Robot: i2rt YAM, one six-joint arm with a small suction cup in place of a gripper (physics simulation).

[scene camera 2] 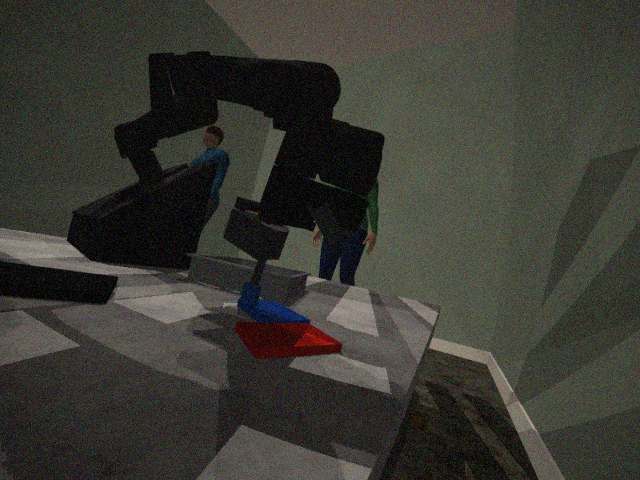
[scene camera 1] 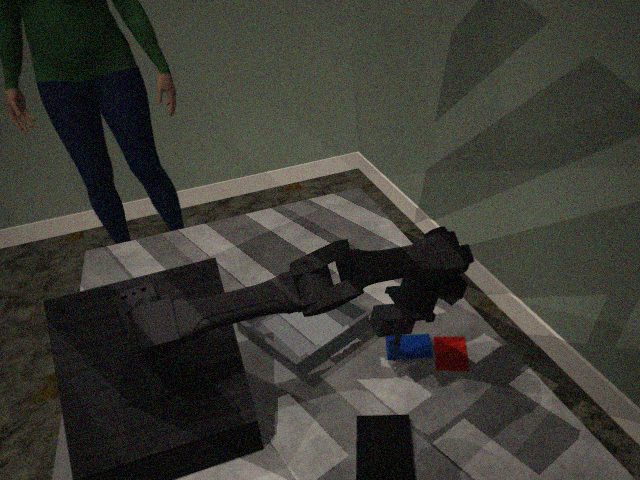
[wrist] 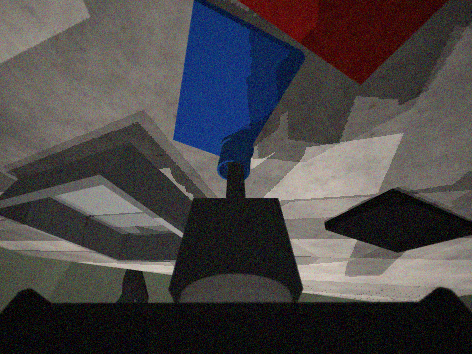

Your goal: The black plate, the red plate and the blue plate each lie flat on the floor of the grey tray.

My suction cup (scene camera 2: 250,295) is stuck to a blue plate (scene camera 2: 267,311), which still rests on the table. On the table rest a black plate (scene camera 1: 381,439) and a red plate (scene camera 2: 264,340).
The blue plate shows as well in scene camera 1 (scene camera 1: 413,346) and in the wrist view (wrist: 235,74). The black plate is seen too in scene camera 2 (scene camera 2: 31,281) and in the wrist view (wrist: 393,220). The red plate shows as well in scene camera 1 (scene camera 1: 450,352) and in the wrist view (wrist: 357,45).
